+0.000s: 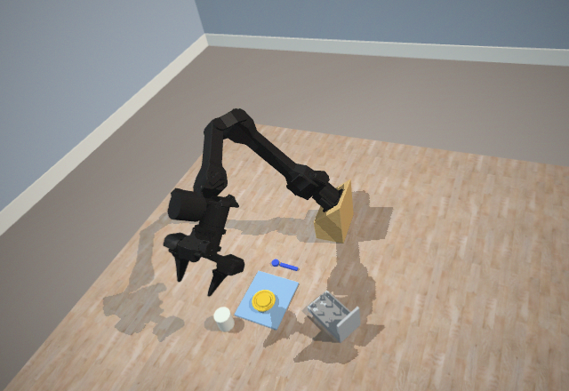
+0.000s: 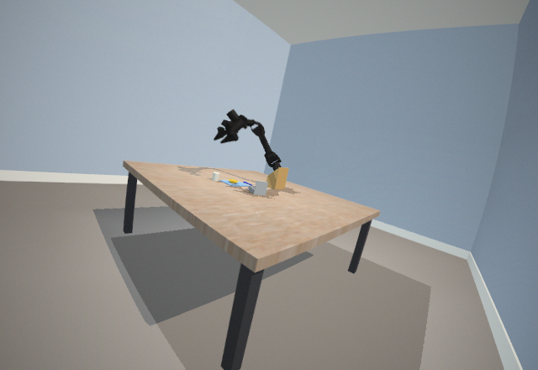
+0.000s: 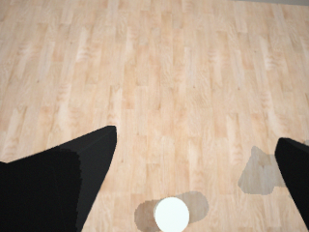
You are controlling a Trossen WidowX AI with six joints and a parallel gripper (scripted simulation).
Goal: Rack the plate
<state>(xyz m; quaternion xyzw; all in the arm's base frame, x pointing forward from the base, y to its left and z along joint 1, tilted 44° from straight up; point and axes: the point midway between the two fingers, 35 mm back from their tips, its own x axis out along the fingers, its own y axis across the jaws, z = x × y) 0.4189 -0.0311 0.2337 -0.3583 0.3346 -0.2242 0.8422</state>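
Now: the yellow plate 13 cm behind my gripper tip, 7 cm to the left of it and 23 cm below it. Also, from my gripper tip: blue spoon: 27 cm behind, 7 cm to the left, 24 cm below; light blue mat: 15 cm behind, 7 cm to the left, 25 cm below; white cup: 5 cm behind, 1 cm to the right, 22 cm below.
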